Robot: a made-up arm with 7 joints. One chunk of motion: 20 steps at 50 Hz.
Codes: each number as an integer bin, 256 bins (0 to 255) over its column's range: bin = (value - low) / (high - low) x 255, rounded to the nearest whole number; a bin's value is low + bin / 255 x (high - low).
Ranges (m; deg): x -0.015..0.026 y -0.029..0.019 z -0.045..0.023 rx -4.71..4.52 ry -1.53..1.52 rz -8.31..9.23
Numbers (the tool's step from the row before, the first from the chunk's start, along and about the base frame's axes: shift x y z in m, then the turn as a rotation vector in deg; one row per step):
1: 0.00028 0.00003 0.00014 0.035 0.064 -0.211
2: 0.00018 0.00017 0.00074 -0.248 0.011 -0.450
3: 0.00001 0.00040 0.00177 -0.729 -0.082 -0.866
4: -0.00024 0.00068 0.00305 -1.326 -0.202 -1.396
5: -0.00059 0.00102 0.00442 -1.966 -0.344 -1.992
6: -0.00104 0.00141 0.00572 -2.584 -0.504 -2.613
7: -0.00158 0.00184 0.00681 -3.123 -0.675 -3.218
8: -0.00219 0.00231 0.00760 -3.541 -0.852 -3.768
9: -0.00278 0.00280 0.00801 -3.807 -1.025 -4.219
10: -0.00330 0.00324 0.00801 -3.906 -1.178 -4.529
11: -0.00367 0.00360 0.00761 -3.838 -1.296 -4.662
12: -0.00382 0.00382 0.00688 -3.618 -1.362 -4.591
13: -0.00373 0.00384 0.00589 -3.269 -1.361 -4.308
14: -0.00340 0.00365 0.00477 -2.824 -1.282 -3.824
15: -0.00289 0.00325 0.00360 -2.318 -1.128 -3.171
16: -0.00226 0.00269 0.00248 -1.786 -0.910 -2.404
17: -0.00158 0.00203 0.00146 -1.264 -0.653 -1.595
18: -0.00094 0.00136 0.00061 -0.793 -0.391 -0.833
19: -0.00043 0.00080 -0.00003 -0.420 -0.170 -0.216
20: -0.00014 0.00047 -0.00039 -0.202 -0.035 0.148
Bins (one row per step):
1: 95 154 169 131 133 118
2: 94 155 172 123 129 114
3: 93 156 175 110 121 108
4: 92 158 180 93 111 101
5: 90 159 185 76 99 92
6: 87 162 190 59 86 83
7: 83 164 194 44 71 74
8: 80 166 197 32 57 66
9: 76 169 199 25 42 59
10: 73 171 199 22 29 55
11: 70 173 197 24 20 53
12: 70 174 195 30 14 54
13: 70 174 191 40 14 58
14: 72 173 187 52 21 65
15: 75 171 182 66 34 75
16: 79 168 178 81 52 86
17: 83 165 174 95 73 98
18: 87 161 171 108 95 109
19: 91 158 169 119 114 118
20: 92 157 167 125 125 123

